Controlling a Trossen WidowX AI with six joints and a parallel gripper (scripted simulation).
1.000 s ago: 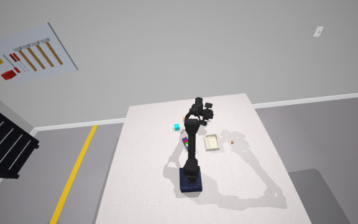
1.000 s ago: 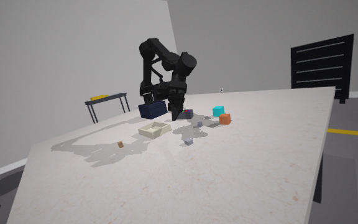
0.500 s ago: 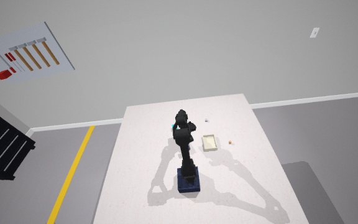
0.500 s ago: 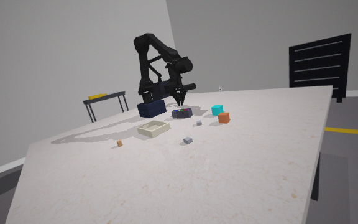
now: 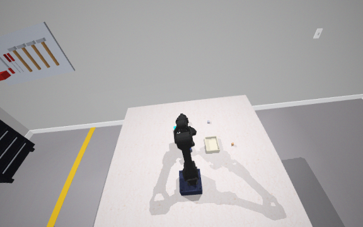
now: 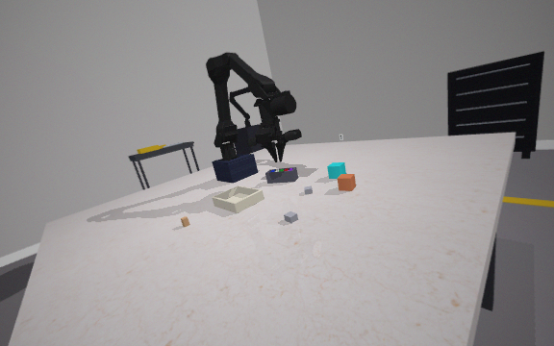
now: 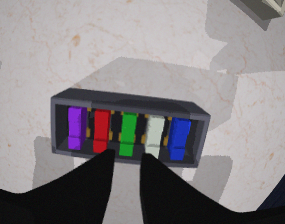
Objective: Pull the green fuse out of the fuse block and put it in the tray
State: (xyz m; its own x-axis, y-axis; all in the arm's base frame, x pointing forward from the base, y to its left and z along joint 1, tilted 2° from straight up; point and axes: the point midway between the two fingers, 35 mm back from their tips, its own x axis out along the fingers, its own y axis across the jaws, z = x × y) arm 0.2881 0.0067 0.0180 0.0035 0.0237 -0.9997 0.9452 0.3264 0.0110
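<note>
The green fuse lies 50 mm below my gripper tip. From my gripper tip the other things lie so: orange cube (260 mm ahead, 20 mm to the right, 50 mm below); tray (10 mm behind, 200 mm to the right, 70 mm below); cyan cube (180 mm ahead, 70 mm to the left, 50 mm below).
</note>
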